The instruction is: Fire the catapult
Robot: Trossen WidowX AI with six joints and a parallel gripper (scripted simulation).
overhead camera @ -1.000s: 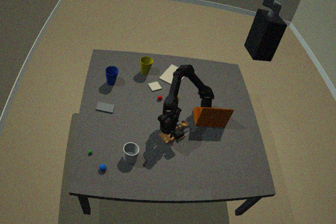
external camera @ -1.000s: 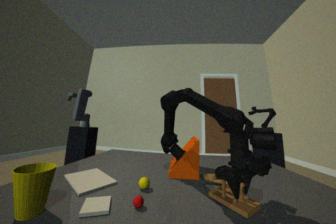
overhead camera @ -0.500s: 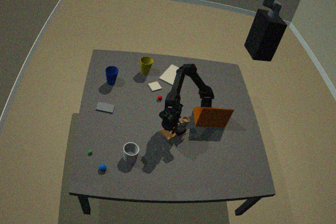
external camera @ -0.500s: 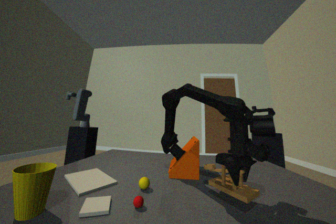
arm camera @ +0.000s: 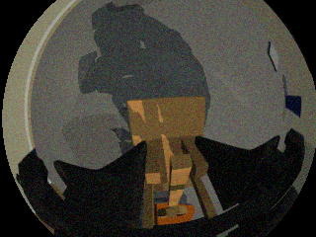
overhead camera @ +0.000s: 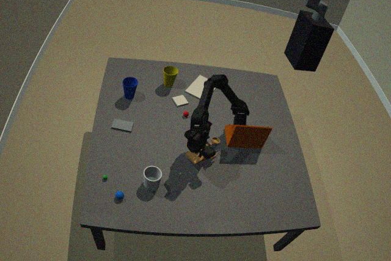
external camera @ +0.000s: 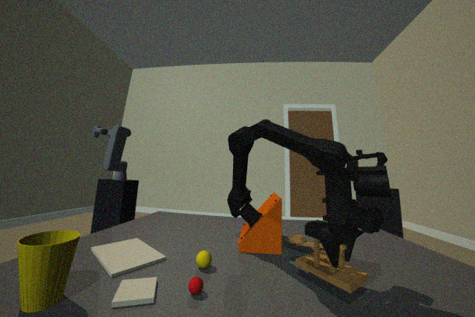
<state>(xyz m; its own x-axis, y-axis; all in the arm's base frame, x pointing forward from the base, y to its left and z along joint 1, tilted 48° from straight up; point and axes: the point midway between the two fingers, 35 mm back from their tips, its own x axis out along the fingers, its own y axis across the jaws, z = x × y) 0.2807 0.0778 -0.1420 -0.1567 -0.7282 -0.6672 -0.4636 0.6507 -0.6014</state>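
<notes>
My gripper tip is 33 cm to the left of the red ball, 5 cm above it and 1 cm past it. The rest, counted from my gripper tip: yellow ball (33 cm to the right, 12 cm behind, 4 cm below); then wooden catapult (7 cm behind, 2 cm to the right, 2 cm above); then white mug (26 cm ahead, 14 cm to the left, 4 cm below).
</notes>
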